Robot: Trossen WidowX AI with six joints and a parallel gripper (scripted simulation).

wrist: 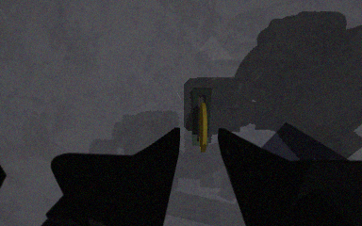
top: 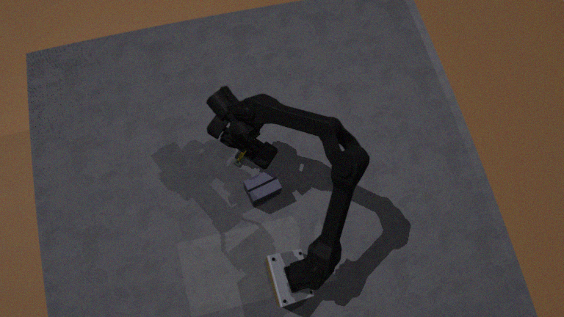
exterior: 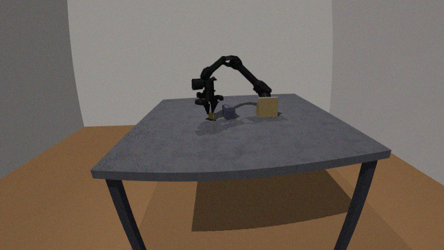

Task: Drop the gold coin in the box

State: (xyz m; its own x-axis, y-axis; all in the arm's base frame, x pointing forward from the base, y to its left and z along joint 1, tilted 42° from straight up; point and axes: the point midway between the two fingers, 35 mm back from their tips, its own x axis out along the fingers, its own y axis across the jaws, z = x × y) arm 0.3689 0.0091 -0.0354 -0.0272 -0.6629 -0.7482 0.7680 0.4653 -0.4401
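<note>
My gripper tip is 20 mm above the thin gold coin.
</note>
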